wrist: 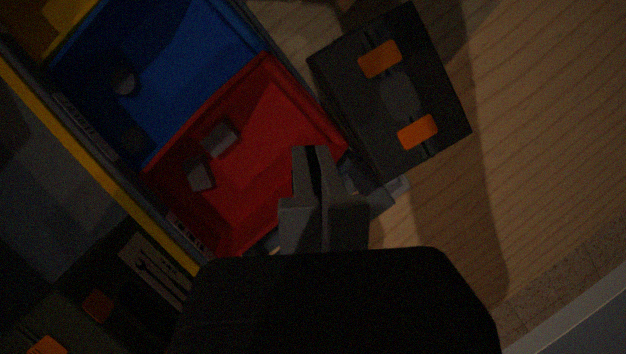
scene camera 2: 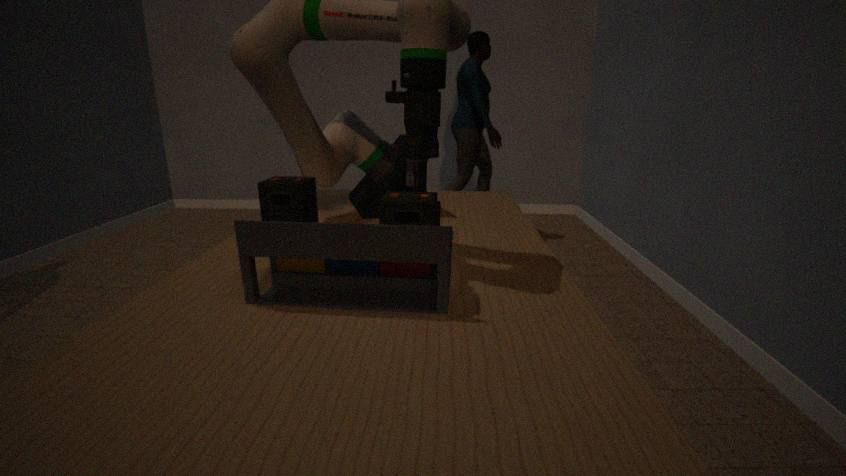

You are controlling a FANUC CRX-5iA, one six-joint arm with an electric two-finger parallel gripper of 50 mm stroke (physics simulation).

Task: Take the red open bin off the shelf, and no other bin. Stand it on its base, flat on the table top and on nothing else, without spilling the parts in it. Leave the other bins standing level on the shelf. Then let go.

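Places are measured from the arm's base along level axes (x down, y ahead, z right), in metres.
Pixels of known places: gripper, fingertip midpoint: point(wrist: 310, 168) point(scene camera 2: 412, 185); arm's base at its link origin: point(scene camera 2: 386, 168).
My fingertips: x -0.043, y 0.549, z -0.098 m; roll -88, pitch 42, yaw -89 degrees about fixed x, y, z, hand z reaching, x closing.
Observation:
For each thing: its top centre in the pictures, then the offset to it from my fingertips. "*": a spot on its surface instead.
- red open bin at its top centre: point(wrist: 226, 183) point(scene camera 2: 406, 235) dx +0.094, dy +0.069, dz +0.011 m
- shelf at a spot on its surface: point(scene camera 2: 343, 239) * dx +0.048, dy +0.238, dz +0.115 m
- blue bin at its top centre: point(wrist: 131, 78) point(scene camera 2: 359, 237) dx +0.102, dy +0.063, dz +0.113 m
- yellow bin at its top centre: point(scene camera 2: 312, 236) dx +0.102, dy +0.054, dz +0.217 m
- second dark case at a spot on its surface: point(scene camera 2: 288, 198) * dx -0.012, dy +0.184, dz +0.220 m
- dark box at a spot on its surface: point(wrist: 55, 320) * dx -0.014, dy +0.148, dz +0.037 m
The red open bin point(scene camera 2: 405, 269) point(wrist: 250, 150) sits in the shelf point(scene camera 2: 343, 239), upright, with two grey parts visible inside in the wrist view. The blue bin point(scene camera 2: 353, 267) point(wrist: 165, 80) is directly beside it, and the yellow bin point(scene camera 2: 300, 264) point(wrist: 62, 17) is beyond the blue one. My gripper point(wrist: 310, 168) is shut with its fingers together and nothing visible between them. In the wrist view it overlaps the red bin's right side wall; its height above the rim is unclear. In the scene view its fingertips are hidden behind a dark case.
A dark case with orange latches point(scene camera 2: 409, 208) point(wrist: 390, 95) stands close beside the red bin's end. A second dark case point(scene camera 2: 288, 198) stands at the shelf's other end. Another dark box point(wrist: 55, 320) shows lower left in the wrist view. A person point(scene camera 2: 471, 100) is behind the table.

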